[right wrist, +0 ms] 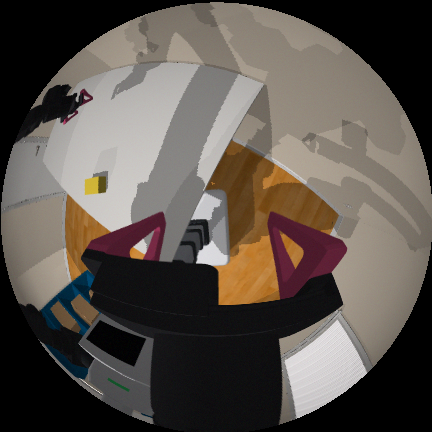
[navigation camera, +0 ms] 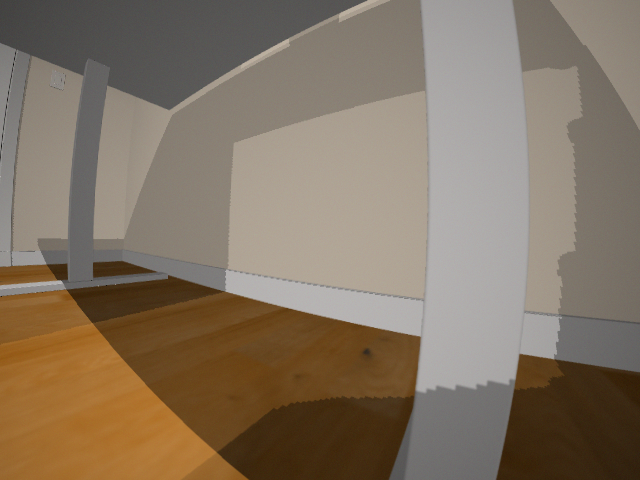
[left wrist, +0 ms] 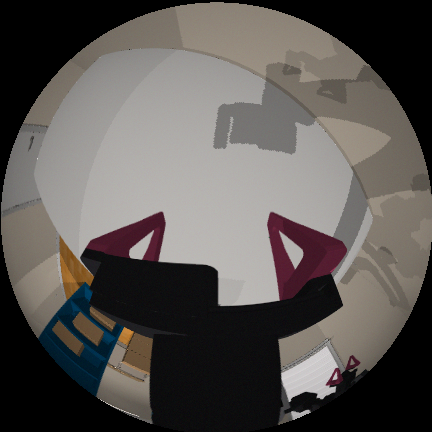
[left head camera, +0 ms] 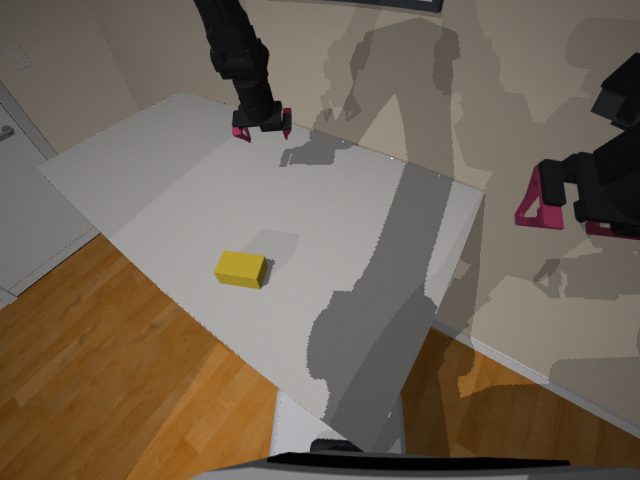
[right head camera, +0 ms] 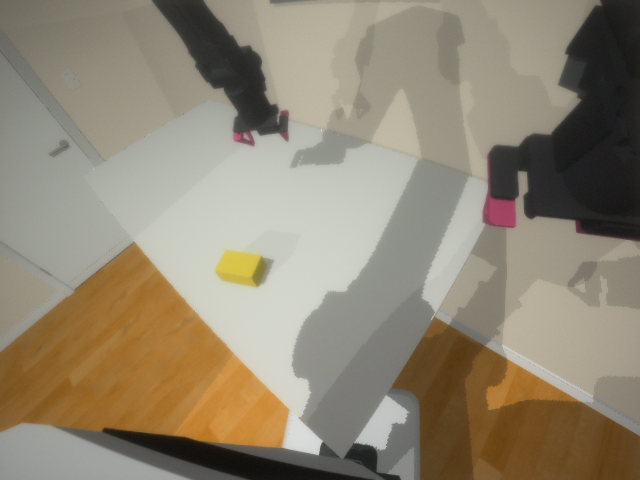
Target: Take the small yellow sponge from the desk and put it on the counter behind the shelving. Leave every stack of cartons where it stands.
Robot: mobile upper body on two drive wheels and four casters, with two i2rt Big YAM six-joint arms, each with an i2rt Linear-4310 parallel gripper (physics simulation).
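Places are measured from the left arm's base along level axes (x right, y up, z back), in centimetres.
Pixels of known places: left gripper, fingertip midpoint: (right wrist: pixel 84 104) (left wrist: pixel 215 217) (left head camera: pixel 268 139) (right head camera: pixel 270 142); right gripper, fingertip midpoint: (right wrist: pixel 216 217) (left head camera: pixel 552 224) (right head camera: pixel 530 221).
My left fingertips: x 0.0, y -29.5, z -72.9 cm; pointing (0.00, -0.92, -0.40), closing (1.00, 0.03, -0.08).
Note:
Behind a point stands the place of what it marks.
The yellow sponge (left head camera: pixel 240 269) {y -41.5, x -2.2, z -40.2 cm} (right head camera: pixel 240 267) {y -41.5, x -1.6, z -40.4 cm} (right wrist: pixel 94 185) {y -41.5, x 0.0, z -41.1 cm} lies flat on the pale desk (left head camera: pixel 196 206) {y -46.0, x -23.0, z -63.9 cm} (right head camera: pixel 206 201) {y -46.0, x -25.8, z -67.2 cm} (left wrist: pixel 165 150) {y -46.0, x -10.6, z -82.3 cm} (right wrist: pixel 135 115) {y -46.0, x 16.7, z -65.1 cm}, near its lower left edge in both head views. My left gripper (left head camera: pixel 266 138) {y -29.5, x 0.0, z -72.9 cm} (right head camera: pixel 264 140) {y -29.5, x 0.0, z -72.9 cm} (left wrist: pixel 215 217) {y -29.5, x 0.0, z -72.9 cm} is open and empty above the far part of the desk, well beyond the sponge. The sponge does not show in the left wrist view. My right gripper (left wrist: pixel 343 361) (right wrist: pixel 216 217) {y -15.1, x 44.8, z -31.8 cm} is open and empty, off the desk's right side, far from the sponge. The counter cannot be made out in these views.
Blue shelving (left wrist: pixel 75 300) (right wrist: pixel 55 302) with brown cartons (left wrist: pixel 88 327) (right wrist: pixel 64 317) shows at the lower left of both wrist views. A wall runs along the desk's far side. Desk legs (navigation camera: pixel 473 206) {y -116.6, x 30.5, z -44.7 cm} (navigation camera: pixel 87 170) {y -94.5, x -71.6, z -111.2 cm} stand ahead in the navigation view. A door (left head camera: pixel 31 206) {y -93.2, x -179.1, z -110.5 cm} (right head camera: pixel 56 170) {y -59.9, x -176.3, z -115.0 cm} is at the left.

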